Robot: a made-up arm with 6 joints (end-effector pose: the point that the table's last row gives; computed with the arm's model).
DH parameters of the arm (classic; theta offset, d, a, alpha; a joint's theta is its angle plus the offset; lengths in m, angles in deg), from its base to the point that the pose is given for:
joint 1: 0 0.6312 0.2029 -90
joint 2: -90 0 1.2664 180
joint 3: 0 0 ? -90
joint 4: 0 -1.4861 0 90
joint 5: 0 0 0 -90
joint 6: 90 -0.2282 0 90
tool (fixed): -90 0 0 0
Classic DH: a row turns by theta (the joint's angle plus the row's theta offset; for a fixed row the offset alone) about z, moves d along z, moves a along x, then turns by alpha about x.
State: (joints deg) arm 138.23 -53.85 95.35 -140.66 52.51 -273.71
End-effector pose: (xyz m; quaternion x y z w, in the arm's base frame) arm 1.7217 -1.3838 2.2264 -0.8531 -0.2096 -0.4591 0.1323
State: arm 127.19 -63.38 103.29 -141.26 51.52 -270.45
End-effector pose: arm 1.6058 -1.9314 1.5916 -0.8953 -0.0417 -0.4033 0.1844
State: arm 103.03 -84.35 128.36 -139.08 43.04 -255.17
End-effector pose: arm 0.6509 -2.3602 -0.1404 -0.8484 0.3915 -0.1680 0.3142
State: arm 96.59 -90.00 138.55 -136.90 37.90 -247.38
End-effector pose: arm 0.3421 -2.1270 -0.6302 -0.7935 0.4909 -0.0358 0.3579
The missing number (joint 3, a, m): 0.1213
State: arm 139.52 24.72 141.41 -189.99 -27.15 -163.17
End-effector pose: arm 0.1838 -0.1331 3.1902 0.8929 -0.3123 0.2685 0.1821
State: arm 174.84 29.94 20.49 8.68 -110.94 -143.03
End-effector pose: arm -2.1939 0.2304 1.4098 -0.1981 0.4643 0.1646 0.8474
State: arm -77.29 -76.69 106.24 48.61 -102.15 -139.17
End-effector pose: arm -0.7060 2.3697 0.8754 0.3219 -0.8216 0.4041 0.2411
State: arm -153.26 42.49 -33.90 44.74 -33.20 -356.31
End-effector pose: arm -1.3654 -0.5894 -0.0573 0.6446 0.5344 -0.4693 0.2805
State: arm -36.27 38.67 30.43 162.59 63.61 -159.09
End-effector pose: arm 2.0959 -1.4621 1.3194 0.1608 0.5341 -0.0869 0.8255
